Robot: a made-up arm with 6 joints. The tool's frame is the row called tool. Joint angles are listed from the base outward.
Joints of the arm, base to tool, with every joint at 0 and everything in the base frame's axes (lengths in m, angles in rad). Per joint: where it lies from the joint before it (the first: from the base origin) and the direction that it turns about. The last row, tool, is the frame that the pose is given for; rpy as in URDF.
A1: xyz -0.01 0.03 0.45 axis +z
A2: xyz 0 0.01 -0.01 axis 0.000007 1 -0.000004
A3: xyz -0.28 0 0.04 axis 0.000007 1 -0.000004
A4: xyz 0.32 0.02 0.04 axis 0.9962 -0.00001 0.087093
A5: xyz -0.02 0.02 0.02 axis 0.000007 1 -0.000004
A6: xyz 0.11 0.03 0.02 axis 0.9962 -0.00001 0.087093
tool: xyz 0 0.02 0.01 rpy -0.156 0.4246 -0.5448
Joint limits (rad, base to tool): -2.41..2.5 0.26..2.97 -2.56..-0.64 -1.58..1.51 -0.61..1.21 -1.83..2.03
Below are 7 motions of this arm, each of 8 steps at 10 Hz.
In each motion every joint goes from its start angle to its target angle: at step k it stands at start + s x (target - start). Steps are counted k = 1, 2, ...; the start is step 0. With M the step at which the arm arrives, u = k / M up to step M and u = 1 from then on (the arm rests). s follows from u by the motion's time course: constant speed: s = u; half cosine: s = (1 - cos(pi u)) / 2; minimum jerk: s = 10 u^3 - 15 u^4 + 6 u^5.
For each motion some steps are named. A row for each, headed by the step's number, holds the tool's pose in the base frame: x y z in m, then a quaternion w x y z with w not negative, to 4 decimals.
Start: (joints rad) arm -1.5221 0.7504 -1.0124 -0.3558 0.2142 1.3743
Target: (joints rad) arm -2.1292 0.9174 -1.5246 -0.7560 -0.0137 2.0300
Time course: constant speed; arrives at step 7
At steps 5, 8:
5: -0.0005 -0.1695 0.9350 0.5381 0.3840 -0.3541 -0.6615
8: -0.0251 -0.1560 0.9714 0.5389 0.3125 -0.4109 -0.6657

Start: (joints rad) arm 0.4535 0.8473 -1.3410 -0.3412 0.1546 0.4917
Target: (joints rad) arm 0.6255 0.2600 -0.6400 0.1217 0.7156 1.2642
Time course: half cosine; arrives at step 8
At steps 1, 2, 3, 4, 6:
1: 0.1071 0.1983 0.9192 0.9882 0.0985 0.1168 0.0023
2: 0.0968 0.1926 0.9029 0.9740 0.1373 0.1771 0.0317
3: 0.0826 0.1844 0.8756 0.9416 0.1927 0.2668 0.0710
4: 0.0674 0.1756 0.8392 0.8873 0.2528 0.3702 0.1087
6: 0.0424 0.1628 0.7618 0.7475 0.3447 0.5480 0.1488

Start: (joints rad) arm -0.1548 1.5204 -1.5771 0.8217 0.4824 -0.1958
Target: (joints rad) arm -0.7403 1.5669 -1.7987 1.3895 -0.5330 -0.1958
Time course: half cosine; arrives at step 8
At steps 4, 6, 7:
4: 0.3757 -0.1266 0.9081 0.8468 0.4419 0.1405 -0.2607
6: 0.2847 -0.2306 0.9340 0.7402 0.5542 -0.0809 -0.3720
7: 0.2507 -0.2548 0.9368 0.6946 0.5786 -0.1475 -0.4013

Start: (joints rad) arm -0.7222 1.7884 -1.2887 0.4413 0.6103 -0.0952
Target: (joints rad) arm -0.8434 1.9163 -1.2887 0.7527 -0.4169 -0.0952
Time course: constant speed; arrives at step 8
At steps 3, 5, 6, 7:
3: 0.4168 -0.2674 0.5695 0.6518 0.3310 0.5147 -0.4480
5: 0.4029 -0.3058 0.5780 0.6568 0.3661 0.4080 -0.5178
6: 0.3925 -0.3237 0.5820 0.6522 0.3798 0.3530 -0.5530
7: 0.3799 -0.3402 0.5856 0.6429 0.3906 0.2974 -0.5879

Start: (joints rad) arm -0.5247 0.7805 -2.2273 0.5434 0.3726 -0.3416
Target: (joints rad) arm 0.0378 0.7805 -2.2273 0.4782 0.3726 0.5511
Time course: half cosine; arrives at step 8
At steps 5, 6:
5: -0.1995 0.1430 1.0847 0.9411 0.2503 -0.2218 0.0508
6: -0.2093 0.1226 1.0855 0.9255 0.2978 -0.1856 0.1424

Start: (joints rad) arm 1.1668 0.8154 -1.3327 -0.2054 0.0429 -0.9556
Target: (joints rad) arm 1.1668 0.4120 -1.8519 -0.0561 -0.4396 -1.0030
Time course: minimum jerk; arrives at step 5
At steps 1, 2, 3, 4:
1: -0.0448 0.2084 0.9359 0.9053 -0.2413 -0.3495 -0.0026
2: -0.0892 0.1090 0.9948 0.9064 -0.0804 -0.4100 -0.0622
3: -0.1600 -0.0553 1.0260 0.8561 0.1482 -0.4736 -0.1446
4: -0.2111 -0.1777 1.0069 0.7853 0.3053 -0.5007 -0.1986

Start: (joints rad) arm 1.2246 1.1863 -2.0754 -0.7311 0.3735 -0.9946
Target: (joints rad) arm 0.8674 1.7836 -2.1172 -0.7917 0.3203 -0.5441
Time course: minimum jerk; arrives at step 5
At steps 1, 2, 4, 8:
1: 0.0052 0.2608 1.0189 0.8174 -0.3743 -0.3832 -0.2119
2: 0.0616 0.3347 0.9832 0.8211 -0.4190 -0.3369 -0.1918
4: 0.2333 0.4502 0.8498 0.8282 -0.5048 -0.1865 -0.1563
8: 0.2504 0.4558 0.8345 0.8285 -0.5108 -0.1701 -0.1541

